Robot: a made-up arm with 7 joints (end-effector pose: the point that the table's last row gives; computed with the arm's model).
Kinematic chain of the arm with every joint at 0, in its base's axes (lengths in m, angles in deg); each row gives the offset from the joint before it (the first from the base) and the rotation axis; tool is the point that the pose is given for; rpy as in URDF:
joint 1: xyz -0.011 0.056 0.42 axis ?
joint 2: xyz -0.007 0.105 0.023 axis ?
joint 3: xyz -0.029 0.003 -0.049 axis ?
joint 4: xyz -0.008 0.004 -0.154 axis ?
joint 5: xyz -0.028 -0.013 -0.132 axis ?
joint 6: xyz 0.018 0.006 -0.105 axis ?
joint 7: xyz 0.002 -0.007 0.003 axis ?
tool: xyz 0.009 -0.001 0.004 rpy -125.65 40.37 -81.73
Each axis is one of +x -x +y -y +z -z.
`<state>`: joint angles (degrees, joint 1 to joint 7).
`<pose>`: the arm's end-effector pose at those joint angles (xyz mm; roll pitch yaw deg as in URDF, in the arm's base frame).
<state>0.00 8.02 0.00 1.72 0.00 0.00 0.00</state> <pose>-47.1 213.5 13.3 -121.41 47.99 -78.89</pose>
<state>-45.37 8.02 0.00 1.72 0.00 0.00 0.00</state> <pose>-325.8 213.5 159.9 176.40 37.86 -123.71</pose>
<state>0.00 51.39 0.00 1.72 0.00 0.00 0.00</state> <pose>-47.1 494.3 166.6 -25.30 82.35 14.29</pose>
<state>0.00 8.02 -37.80 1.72 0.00 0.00 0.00</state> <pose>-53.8 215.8 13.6 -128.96 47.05 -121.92</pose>
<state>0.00 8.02 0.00 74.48 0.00 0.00 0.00</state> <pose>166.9 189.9 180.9 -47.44 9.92 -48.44</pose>
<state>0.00 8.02 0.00 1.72 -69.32 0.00 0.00</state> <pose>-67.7 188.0 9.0 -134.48 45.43 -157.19</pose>
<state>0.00 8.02 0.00 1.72 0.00 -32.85 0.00</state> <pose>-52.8 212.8 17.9 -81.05 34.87 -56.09</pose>
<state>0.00 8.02 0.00 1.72 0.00 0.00 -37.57</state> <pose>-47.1 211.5 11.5 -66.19 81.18 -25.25</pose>
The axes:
joint 1: -y
joint 2: +x
joint 3: +z
joint 4: -y
joint 5: +z
joint 6: +y
joint 7: -x

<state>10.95 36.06 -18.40 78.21 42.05 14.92 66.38</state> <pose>204.0 268.9 240.0 -62.32 -19.79 -118.56</pose>
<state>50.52 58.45 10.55 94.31 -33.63 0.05 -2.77</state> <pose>155.9 332.5 524.8 50.28 -15.10 -3.20</pose>
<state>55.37 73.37 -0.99 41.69 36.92 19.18 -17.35</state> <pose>116.6 526.4 466.5 -37.17 -10.53 19.53</pose>
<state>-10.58 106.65 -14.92 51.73 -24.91 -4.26 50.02</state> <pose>123.4 510.3 460.6 161.90 38.33 151.28</pose>
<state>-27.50 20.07 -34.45 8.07 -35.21 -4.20 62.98</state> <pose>-220.6 282.5 86.9 -155.27 -33.68 -146.92</pose>
